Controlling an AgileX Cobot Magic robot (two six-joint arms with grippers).
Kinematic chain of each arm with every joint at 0, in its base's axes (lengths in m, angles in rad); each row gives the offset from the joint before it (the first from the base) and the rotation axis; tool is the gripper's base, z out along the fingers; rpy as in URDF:
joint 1: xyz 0 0 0.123 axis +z
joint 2: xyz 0 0 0 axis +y
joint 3: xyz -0.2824 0 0.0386 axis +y
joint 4: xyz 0.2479 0 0.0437 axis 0.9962 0 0.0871
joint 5: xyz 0 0 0 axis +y
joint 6: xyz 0.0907 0 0.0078 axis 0.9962 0 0.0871
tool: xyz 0 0 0 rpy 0 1.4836 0
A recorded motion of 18 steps. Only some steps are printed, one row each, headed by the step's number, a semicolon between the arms.
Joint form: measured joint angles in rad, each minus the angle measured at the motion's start. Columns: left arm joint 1, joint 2, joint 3, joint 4, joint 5, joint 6; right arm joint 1, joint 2, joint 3, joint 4, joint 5, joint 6.
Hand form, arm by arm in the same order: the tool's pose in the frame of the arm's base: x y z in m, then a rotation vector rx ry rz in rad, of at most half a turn. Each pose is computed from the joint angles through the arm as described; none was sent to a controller.
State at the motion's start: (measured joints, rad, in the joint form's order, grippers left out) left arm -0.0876 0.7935 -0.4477 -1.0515 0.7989 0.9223; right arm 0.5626 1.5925 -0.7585 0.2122 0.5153 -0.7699
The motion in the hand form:
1: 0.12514 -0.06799 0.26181 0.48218 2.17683 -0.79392; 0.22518 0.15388 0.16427 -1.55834 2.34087 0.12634
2: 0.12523 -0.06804 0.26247 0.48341 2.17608 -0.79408; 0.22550 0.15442 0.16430 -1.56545 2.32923 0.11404
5: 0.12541 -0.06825 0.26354 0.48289 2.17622 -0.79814; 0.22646 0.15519 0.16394 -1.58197 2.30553 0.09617
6: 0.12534 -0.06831 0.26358 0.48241 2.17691 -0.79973; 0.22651 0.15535 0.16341 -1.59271 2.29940 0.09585
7: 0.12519 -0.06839 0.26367 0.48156 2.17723 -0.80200; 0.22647 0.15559 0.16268 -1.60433 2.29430 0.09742
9: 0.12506 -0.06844 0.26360 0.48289 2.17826 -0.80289; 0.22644 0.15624 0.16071 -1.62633 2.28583 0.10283
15: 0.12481 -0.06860 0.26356 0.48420 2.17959 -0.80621; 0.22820 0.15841 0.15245 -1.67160 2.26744 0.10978
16: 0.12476 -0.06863 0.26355 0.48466 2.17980 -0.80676; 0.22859 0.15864 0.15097 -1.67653 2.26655 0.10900
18: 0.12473 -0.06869 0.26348 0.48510 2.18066 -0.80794; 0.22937 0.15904 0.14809 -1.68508 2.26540 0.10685
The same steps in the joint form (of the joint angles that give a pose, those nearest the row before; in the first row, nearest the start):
1: 0.0000 0.0000 -0.0034 0.0018 0.0024 -0.0029; 0.0056 0.0004 0.0000 -0.0181 -0.0096 0.0085
2: 0.0001 0.0000 -0.0060 0.0031 0.0040 -0.0045; 0.0093 0.0007 0.0000 -0.0325 -0.0173 0.0144
5: 0.0000 0.0008 -0.0102 0.0039 0.0080 -0.0090; 0.0131 0.0032 0.0000 -0.0495 -0.0318 0.0116
6: 0.0000 0.0008 -0.0104 0.0039 0.0091 -0.0103; 0.0131 0.0052 0.0000 -0.0467 -0.0323 0.0004
7: 0.0000 0.0004 -0.0105 0.0034 0.0104 -0.0117; 0.0131 0.0079 0.0000 -0.0415 -0.0317 -0.0128
9: 0.0000 0.0005 -0.0105 0.0042 0.0121 -0.0121; 0.0131 0.0153 0.0000 -0.0282 -0.0315 -0.0402
15: 0.0000 0.0004 -0.0105 0.0040 0.0154 -0.0130; 0.0131 0.0474 0.0000 -0.0007 -0.0481 -0.0991
16: 0.0000 0.0004 -0.0105 0.0040 0.0160 -0.0129; 0.0131 0.0531 0.0000 0.0002 -0.0514 -0.1036
18: 0.0000 0.0008 -0.0105 0.0040 0.0171 -0.0132; 0.0131 0.0641 0.0000 0.0010 -0.0581 -0.1106

